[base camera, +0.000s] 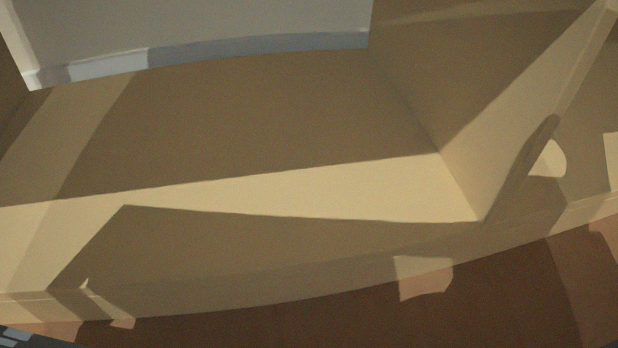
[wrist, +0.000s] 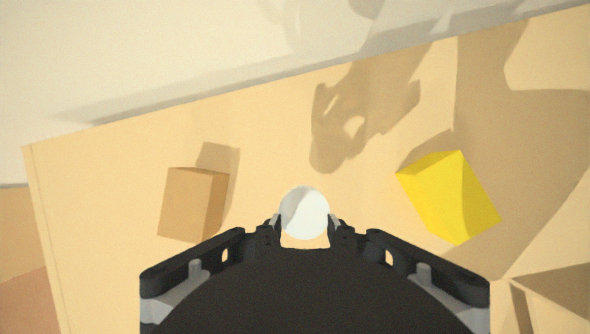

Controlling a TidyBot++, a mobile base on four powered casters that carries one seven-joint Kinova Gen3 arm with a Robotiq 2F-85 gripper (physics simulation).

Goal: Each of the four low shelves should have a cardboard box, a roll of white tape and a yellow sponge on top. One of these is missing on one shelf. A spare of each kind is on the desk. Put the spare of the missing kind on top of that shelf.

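Frame: origin at the arm's base, x ahead, y left, z up, level; metres.
Seen in the pictures: gripper, between the fingertips: [wrist: 304, 223].
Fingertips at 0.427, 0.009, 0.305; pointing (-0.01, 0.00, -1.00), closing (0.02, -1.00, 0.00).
Observation:
Offsets run from my fingertips to a thing's top centre, as dx, dy, dz. Level surfaces: height alone.
In the wrist view my gripper [wrist: 304, 223] is shut on a round white roll of tape @(+0.011, +0.000, +0.005) [wrist: 304, 212], which sits between the two fingertips. The gripper and the roll are over the light wooden desk @(dz -0.092) [wrist: 110, 165]; their shadow falls on the desk top behind them. A brown cardboard box @(+0.003, +0.153, -0.042) [wrist: 187, 205] stands on the desk to the left of the gripper. A yellow sponge @(+0.020, -0.188, -0.047) [wrist: 450, 197] stands on the desk to the right, turned at an angle. None of the four low shelves can be made out for certain in either view.
A pale wall [wrist: 125, 55] runs along the desk's far edge. At the lower right of the wrist view is a wooden edge [wrist: 555, 295]. The base camera faces wooden panels [base camera: 250, 120] close in front, with reddish-brown floor @(dz -0.702) [base camera: 300, 325] below them.

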